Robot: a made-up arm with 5 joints.
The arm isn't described. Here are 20 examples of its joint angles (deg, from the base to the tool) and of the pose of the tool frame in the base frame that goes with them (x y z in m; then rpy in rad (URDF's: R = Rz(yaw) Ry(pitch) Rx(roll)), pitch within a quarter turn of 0, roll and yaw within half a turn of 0).
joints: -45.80 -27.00 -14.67 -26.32 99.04
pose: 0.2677 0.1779 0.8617 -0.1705 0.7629 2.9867
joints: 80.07 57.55 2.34 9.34 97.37
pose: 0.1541 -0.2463 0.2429 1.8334 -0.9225 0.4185
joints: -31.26 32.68 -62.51 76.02 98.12
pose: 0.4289 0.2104 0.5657 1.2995 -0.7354 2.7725
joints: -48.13 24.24 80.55 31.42 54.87
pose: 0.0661 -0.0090 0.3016 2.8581 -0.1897 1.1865
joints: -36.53 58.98 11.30 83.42 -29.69
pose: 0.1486 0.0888 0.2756 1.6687 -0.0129 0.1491
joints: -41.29 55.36 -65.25 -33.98 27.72
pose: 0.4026 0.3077 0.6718 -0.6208 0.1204 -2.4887
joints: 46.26 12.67 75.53 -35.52 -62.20
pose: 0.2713 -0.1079 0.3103 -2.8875 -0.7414 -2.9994
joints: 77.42 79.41 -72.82 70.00 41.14
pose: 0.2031 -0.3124 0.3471 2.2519 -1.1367 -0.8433
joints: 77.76 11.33 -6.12 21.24 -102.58
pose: 0.2137 -0.3855 0.5503 -3.0041 -0.0537 2.3099
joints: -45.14 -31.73 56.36 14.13 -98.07
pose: 0.3314 0.2668 0.4691 -3.0606 -0.2714 -1.7764
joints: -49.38 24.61 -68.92 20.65 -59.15
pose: 0.3172 0.3059 0.7985 -1.8904 0.2306 -1.6219
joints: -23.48 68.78 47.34 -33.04 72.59
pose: 0.1593 0.0485 0.2112 2.2673 -0.9918 1.4458
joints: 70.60 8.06 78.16 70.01 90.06
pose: 0.0985 0.0527 0.3490 -2.8097 -0.1213 -0.6298
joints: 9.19 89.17 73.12 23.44 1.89
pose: -0.0835 0.0813 0.4380 1.9912 0.7022 -0.4267
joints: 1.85 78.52 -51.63 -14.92 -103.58
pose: 0.5497 0.0208 0.4324 -2.8915 0.1734 -2.6474
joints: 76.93 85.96 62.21 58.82 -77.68
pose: 0.0924 0.2020 0.4257 0.4565 0.2813 -2.0121
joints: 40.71 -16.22 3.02 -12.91 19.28
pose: 0.3961 -0.1924 0.7137 -0.7344 -0.1919 2.4531
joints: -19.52 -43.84 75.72 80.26 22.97
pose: 0.2126 0.0824 0.3673 2.4524 -0.5365 0.3608
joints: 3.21 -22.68 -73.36 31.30 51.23
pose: 0.1890 0.0303 0.9201 -0.4539 0.5210 2.7313
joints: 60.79 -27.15 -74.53 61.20 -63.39
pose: 0.1717 -0.0332 0.9072 -1.7387 0.4954 2.8327
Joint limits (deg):
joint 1: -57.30..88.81
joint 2: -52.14..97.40
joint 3: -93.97..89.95
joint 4: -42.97..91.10
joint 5: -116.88..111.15
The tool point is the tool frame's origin. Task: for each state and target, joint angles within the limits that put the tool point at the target. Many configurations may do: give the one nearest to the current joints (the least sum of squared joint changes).
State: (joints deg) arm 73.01 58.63 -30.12 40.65 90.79
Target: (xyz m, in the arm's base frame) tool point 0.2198 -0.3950 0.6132
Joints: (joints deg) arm 75.09 34.90 -53.69 25.69 92.04
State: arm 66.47 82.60 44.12 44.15 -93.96
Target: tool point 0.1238 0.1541 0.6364
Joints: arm 87.25 97.40 89.84 74.21 -89.35
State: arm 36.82 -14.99 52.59 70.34 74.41
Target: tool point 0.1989 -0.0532 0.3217
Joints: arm 42.08 -4.71 58.79 60.42 75.73
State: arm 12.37 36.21 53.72 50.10 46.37
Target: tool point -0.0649 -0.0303 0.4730
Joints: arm -20.95 65.31 88.24 38.76 49.03
